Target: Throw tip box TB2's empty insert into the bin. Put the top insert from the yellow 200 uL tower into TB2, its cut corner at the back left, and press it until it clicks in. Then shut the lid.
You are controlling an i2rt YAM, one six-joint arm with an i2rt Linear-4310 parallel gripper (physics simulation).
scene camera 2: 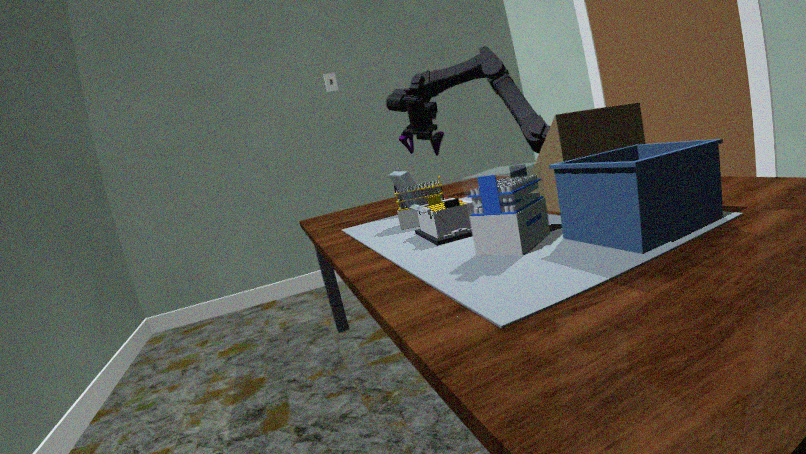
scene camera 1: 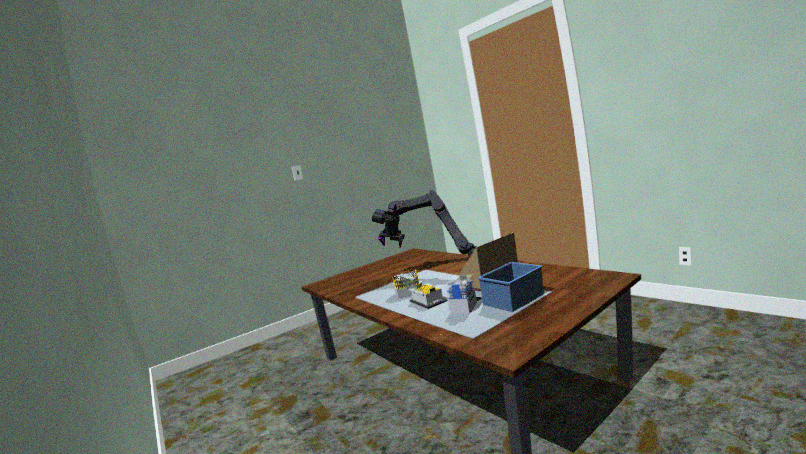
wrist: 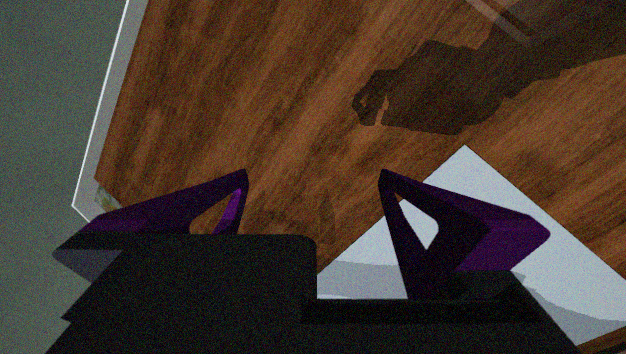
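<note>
My gripper [scene camera 1: 392,245] [scene camera 2: 424,153] [wrist: 313,176] is open and empty, fingertips wide apart, high above the table's far left part. Below it in the second scene view is the yellow tower [scene camera 1: 407,283] [scene camera 2: 408,218], yellow racks stacked on a pale base. A low pale tip box [scene camera 1: 427,297] [scene camera 2: 445,221] with a yellow top stands on a dark base beside it; I cannot read whether it is TB2. Its insert's cut corner and lid cannot be made out. The blue bin [scene camera 1: 510,296] [scene camera 2: 600,208] stands at the right; its inside floor is hidden. The wrist view does not show the boxes.
A blue-and-white tower [scene camera 1: 461,301] [scene camera 2: 497,234] stands between the tip box and the bin. A brown upright panel [scene camera 1: 497,254] [scene camera 2: 599,132] rises behind, near the arm's base. All the boxes stand on a pale mat [scene camera 1: 476,331] [scene camera 2: 501,307] [wrist: 465,170] on the wooden table [scene camera 1: 510,360] [scene camera 2: 648,338] [wrist: 250,100].
</note>
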